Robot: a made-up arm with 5 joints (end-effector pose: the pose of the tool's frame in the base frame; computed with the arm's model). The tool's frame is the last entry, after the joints.
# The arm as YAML. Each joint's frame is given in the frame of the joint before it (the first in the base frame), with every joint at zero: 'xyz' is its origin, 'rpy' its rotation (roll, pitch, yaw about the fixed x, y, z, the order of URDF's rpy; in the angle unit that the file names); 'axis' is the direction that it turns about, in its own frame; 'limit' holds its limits. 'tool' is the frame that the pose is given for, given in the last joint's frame.
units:
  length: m
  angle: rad
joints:
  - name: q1
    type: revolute
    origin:
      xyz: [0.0, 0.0, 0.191]
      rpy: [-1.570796, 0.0, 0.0]
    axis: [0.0, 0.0, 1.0]
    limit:
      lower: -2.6
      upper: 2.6
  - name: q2
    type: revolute
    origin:
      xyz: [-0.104, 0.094, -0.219]
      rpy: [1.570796, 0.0, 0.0]
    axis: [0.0, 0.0, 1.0]
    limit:
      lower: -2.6
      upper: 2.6
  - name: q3
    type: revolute
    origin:
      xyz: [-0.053, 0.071, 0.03]
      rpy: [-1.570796, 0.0, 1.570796]
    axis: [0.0, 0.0, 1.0]
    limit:
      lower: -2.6
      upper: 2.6
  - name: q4
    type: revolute
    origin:
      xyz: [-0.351, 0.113, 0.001]
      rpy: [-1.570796, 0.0, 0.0]
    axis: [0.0, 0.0, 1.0]
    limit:
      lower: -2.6
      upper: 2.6
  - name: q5
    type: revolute
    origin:
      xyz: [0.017, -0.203, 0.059]
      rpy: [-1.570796, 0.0, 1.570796]
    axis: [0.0, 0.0, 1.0]
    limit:
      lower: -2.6
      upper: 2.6
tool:
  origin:
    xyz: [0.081, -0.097, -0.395]
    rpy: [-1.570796, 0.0, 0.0]
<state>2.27 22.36 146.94 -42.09 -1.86</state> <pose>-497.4 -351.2 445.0 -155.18 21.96 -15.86</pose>
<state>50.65 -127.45 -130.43 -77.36 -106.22</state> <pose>170.1 -173.4 -576.2 -16.33 18.82 -32.13</pose>
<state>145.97 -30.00 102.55 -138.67 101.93</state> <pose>564.8 37.0 -244.3 -159.67 16.56 126.03</pose>
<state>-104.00 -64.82 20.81 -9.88 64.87</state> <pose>236.2 -8.7 108.8 119.88 -18.45 -167.04</pose>
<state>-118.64 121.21 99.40 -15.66 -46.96</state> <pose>-131.7 -426.2 437.0 133.24 -17.15 95.40</pose>
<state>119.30 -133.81 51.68 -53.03 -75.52</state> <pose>4.3 416.8 157.6 -73.14 -59.47 139.24</pose>
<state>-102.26 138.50 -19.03 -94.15 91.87</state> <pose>197.9 -250.1 723.9 51.23 -1.77 164.41</pose>
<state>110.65 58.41 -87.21 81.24 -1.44</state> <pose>-151.5 240.5 475.8 -146.60 -14.80 173.01</pose>
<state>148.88 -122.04 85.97 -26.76 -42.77</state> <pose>59.6 265.6 236.0 85.05 -52.13 -19.86</pose>
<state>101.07 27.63 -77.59 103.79 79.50</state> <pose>-463.8 41.5 103.1 -114.67 25.09 -92.77</pose>
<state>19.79 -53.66 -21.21 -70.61 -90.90</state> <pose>-791.9 38.8 -32.8 90.17 77.42 105.06</pose>
